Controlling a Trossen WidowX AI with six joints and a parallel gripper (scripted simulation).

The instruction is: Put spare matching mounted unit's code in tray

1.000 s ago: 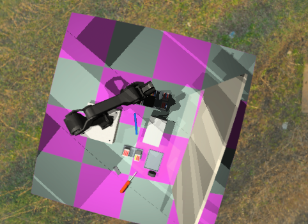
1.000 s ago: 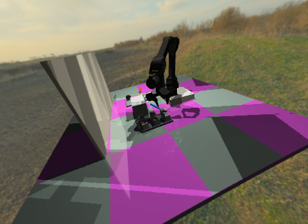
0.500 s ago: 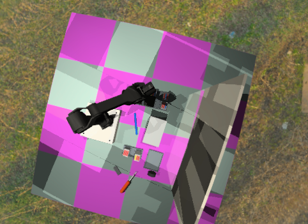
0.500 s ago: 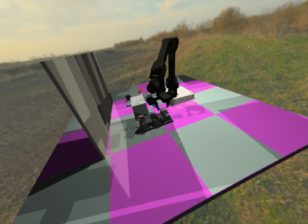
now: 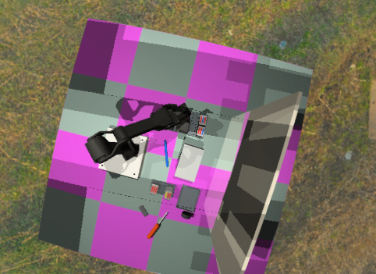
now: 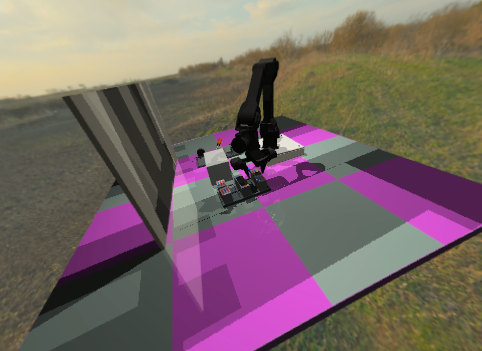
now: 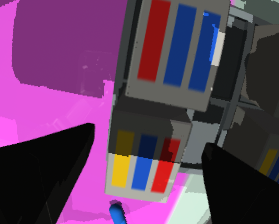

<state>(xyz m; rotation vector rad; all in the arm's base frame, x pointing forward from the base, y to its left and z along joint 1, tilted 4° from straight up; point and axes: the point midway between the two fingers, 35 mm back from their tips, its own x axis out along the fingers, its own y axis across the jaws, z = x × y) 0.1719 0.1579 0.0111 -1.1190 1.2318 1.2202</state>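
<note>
My gripper tip is now 10 mm below the grey spare block. Round my gripper tip: blue pen (160 mm to the right, 30 mm below); then mounted unit (160 mm to the right, 120 mm ahead, 20 mm above); then rack (80 mm ahead, 30 mm below, 20 mm to the left).
</note>
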